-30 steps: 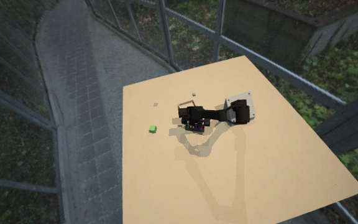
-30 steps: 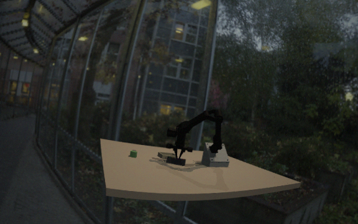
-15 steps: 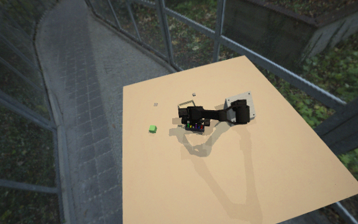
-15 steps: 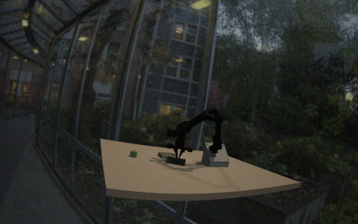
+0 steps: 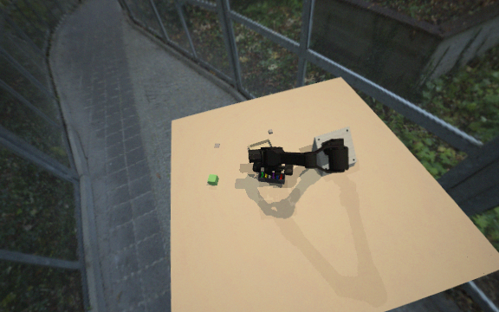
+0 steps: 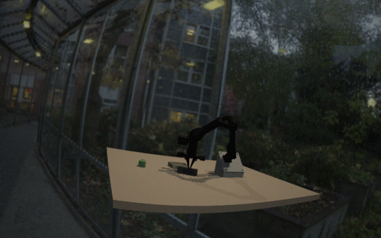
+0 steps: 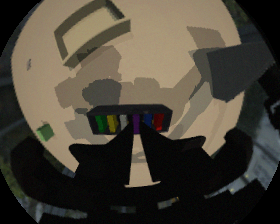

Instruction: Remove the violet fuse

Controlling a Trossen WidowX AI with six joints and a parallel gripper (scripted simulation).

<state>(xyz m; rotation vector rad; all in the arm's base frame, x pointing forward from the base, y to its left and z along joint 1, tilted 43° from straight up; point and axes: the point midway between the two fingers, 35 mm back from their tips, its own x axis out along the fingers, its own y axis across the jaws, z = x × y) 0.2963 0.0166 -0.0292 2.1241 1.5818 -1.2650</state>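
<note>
My gripper tip is now 200 mm to the left of the tray, 40 mm above it and 10 mm past it. Round my gripper tip: violet fuse: 10 mm below; then green cube: 300 mm ahead, 120 mm to the right, 20 mm below.
</note>
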